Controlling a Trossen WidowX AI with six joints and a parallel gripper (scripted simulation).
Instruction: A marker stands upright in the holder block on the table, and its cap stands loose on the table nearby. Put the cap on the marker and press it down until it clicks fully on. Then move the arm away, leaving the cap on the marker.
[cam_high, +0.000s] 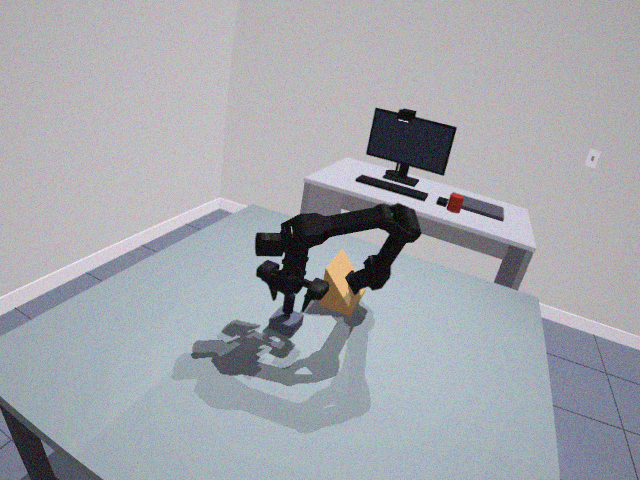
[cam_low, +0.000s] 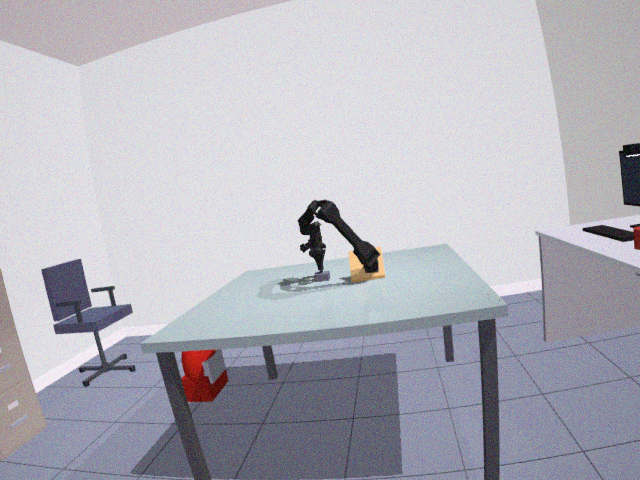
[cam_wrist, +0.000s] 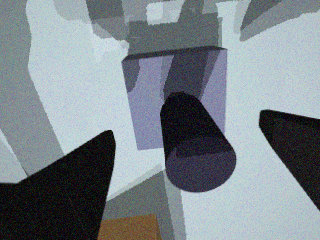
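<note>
The marker cap is 10 mm above my gripper tip. From my gripper tip the other things lie so: holder block 50 mm below.
</note>
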